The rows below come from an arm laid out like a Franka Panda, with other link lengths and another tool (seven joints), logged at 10 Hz.
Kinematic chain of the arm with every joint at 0, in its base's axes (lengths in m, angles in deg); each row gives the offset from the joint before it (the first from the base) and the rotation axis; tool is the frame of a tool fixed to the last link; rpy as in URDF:
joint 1: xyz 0 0 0.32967 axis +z
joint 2: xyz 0 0 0 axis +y
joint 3: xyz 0 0 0.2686 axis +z
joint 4: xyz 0.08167 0 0 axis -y
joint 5: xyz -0.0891 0 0.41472 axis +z
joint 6: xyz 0 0 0 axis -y
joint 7: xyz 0.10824 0 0 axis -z
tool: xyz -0.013 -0.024 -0.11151 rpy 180 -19.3 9.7
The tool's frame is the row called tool.
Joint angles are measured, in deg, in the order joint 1, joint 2, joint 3, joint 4, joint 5, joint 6, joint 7. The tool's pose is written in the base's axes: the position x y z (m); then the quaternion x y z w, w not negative. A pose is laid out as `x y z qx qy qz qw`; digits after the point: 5 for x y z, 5 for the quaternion.
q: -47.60 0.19 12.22 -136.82 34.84 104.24 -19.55
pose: 0.38728 -0.24426 0.20496 -0.90805 0.25894 -0.06352 0.32305
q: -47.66 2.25 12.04 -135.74 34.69 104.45 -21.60
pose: 0.38969 -0.24809 0.19540 -0.90836 0.24667 -0.06593 0.33120
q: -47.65 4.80 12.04 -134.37 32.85 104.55 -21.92
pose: 0.39151 -0.25130 0.18361 -0.91215 0.23726 -0.05319 0.32994
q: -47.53 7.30 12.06 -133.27 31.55 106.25 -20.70
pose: 0.39443 -0.25513 0.17107 -0.91462 0.24376 -0.04551 0.31936
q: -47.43 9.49 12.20 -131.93 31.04 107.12 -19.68
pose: 0.39949 -0.25697 0.16223 -0.91451 0.24968 -0.04036 0.31576
